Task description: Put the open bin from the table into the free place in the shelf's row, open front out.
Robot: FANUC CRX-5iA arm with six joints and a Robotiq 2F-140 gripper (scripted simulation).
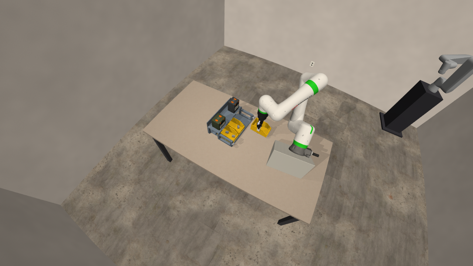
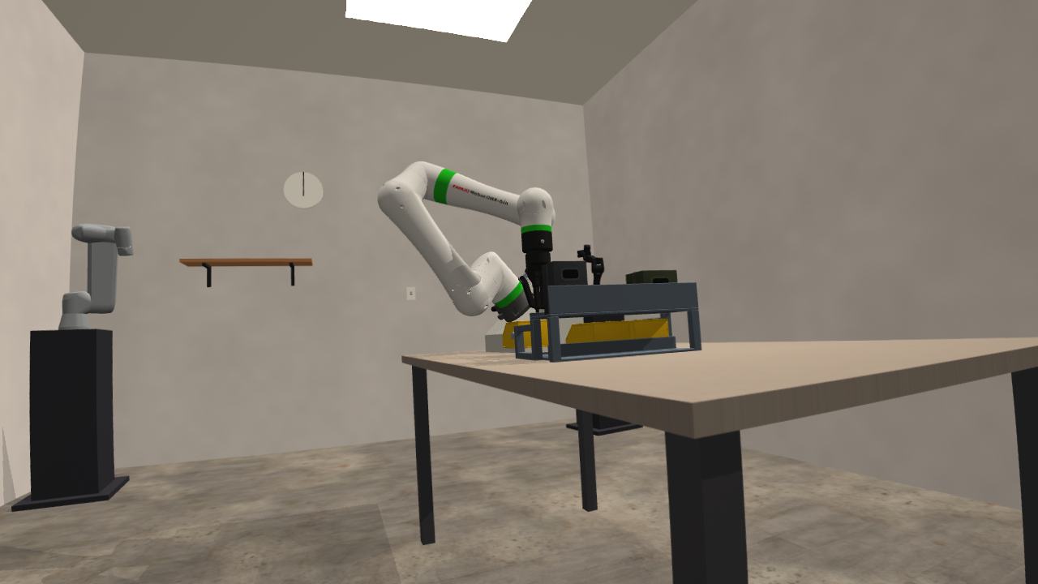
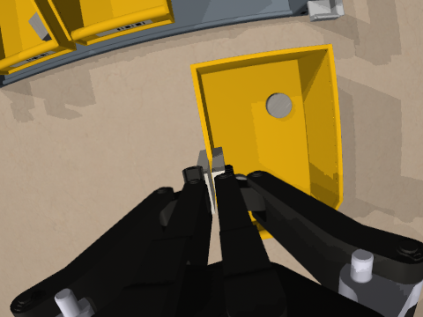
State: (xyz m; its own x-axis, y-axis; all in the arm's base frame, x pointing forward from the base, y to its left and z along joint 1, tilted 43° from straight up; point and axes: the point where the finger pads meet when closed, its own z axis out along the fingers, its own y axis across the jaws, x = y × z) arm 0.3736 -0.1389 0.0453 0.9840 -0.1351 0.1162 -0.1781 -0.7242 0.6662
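Now: hand 140 mm short of the shelf lip, 40 mm to the right of it and 90 mm above it. The rest, counted from my hand: grey shelf floor (270 mm ahead, 20 mm to the left, 100 mm below).
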